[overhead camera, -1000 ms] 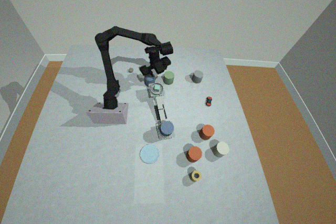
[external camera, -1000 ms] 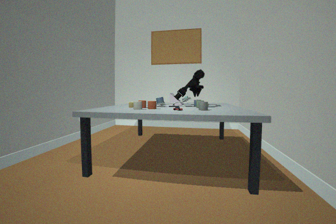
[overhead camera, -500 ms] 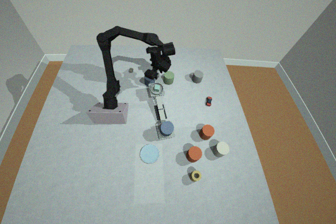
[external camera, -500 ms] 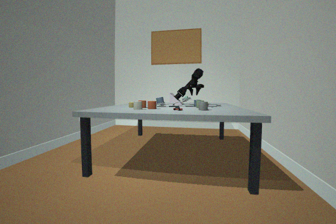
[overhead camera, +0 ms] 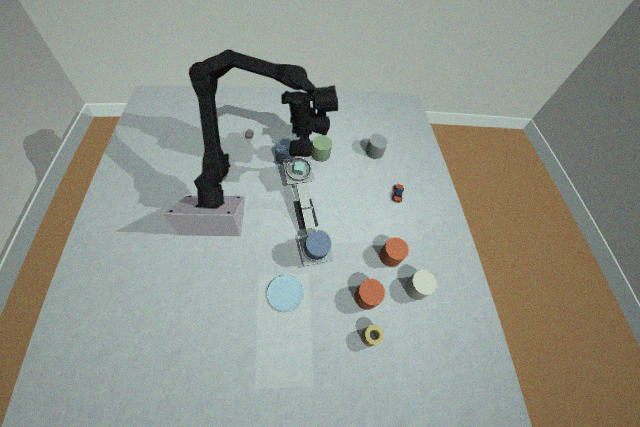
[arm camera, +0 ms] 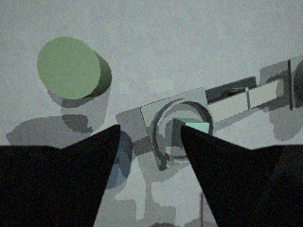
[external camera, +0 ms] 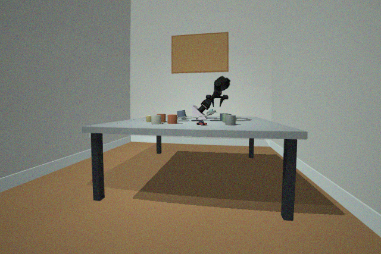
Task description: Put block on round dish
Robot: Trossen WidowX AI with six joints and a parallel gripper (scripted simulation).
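Right now the round pale blue dish is 42 cm to the right of my gripper tip and 12 cm below it. The rest, counted from my gripper tip: grey cylinder: 27 cm ahead, 16 cm to the left, 8 cm below; green cylinder: 10 cm to the left, 8 cm below, 7 cm ahead; cup: 31 cm to the right, 8 cm ahead, 6 cm below.
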